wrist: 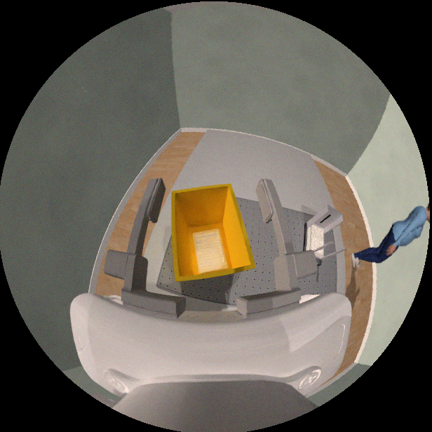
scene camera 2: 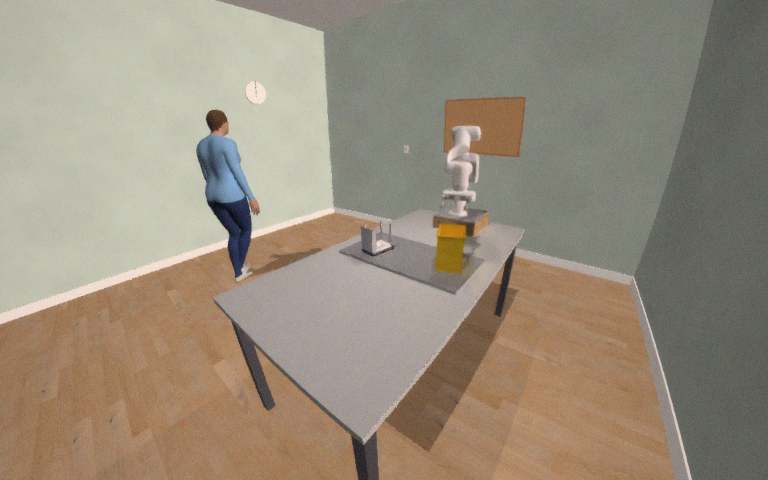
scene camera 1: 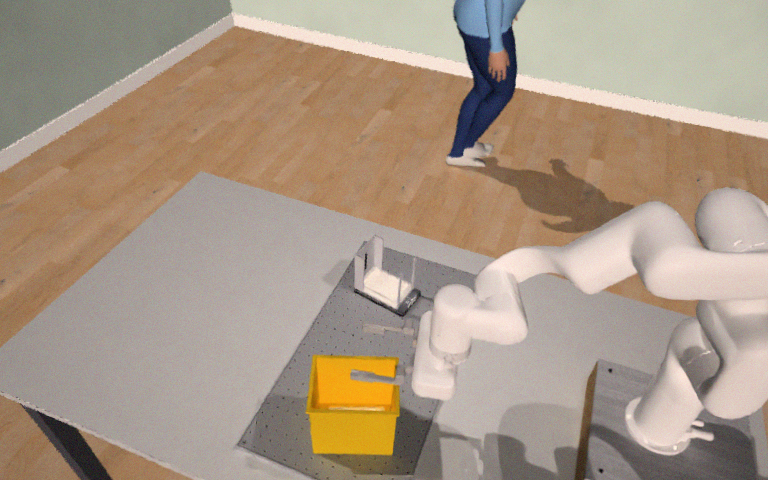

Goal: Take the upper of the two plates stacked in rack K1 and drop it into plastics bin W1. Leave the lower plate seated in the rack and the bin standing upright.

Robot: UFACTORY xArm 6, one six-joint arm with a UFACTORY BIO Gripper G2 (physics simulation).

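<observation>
The yellow plastics bin W1 stands upright on the dark perforated board. A pale plate lies inside it at the bottom, seen in the wrist view. Rack K1, with a tall slotted wall and thin posts, stands near the board's far end. One pale plate sits low and level in the rack. My gripper is open and empty. Its fingers are apart, above the bin's rim level, at the bin's side nearer the arm base.
The dark perforated board lies on the grey table. The arm stands on a wood-sided block. A person in blue is on the floor beyond the table's rack side.
</observation>
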